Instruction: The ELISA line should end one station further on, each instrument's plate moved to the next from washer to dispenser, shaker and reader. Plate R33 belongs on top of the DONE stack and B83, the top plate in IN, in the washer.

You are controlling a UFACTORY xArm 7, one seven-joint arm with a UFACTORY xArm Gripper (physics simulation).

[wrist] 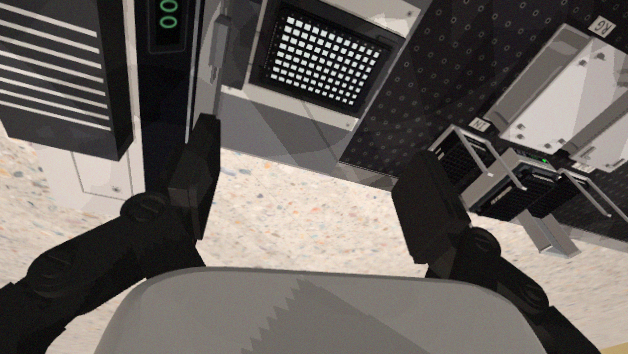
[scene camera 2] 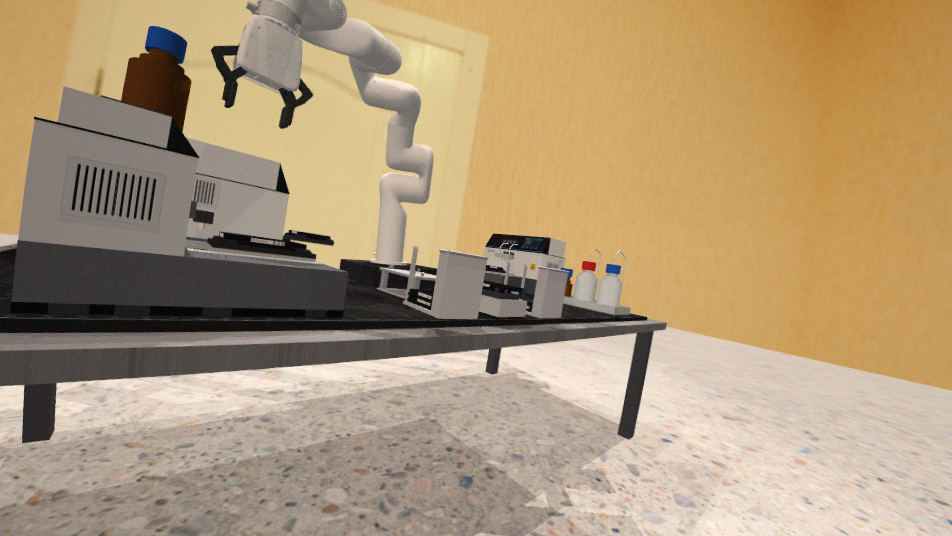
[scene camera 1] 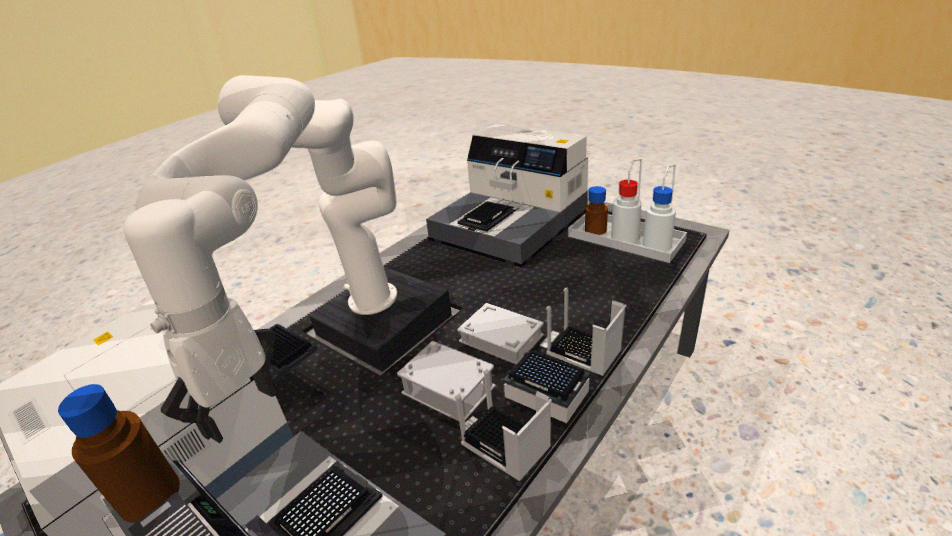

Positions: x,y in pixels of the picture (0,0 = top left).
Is my gripper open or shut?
Open.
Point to a blue plate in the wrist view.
510,201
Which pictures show my gripper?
The wrist view, scene camera 2 and scene camera 1: all of them.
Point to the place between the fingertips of my gripper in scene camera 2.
At 257,117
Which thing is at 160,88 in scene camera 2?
A brown bottle.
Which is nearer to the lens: the plate with yellow wells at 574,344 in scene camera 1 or the blue plate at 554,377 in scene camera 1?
The blue plate.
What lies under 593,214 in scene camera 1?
A brown bottle.
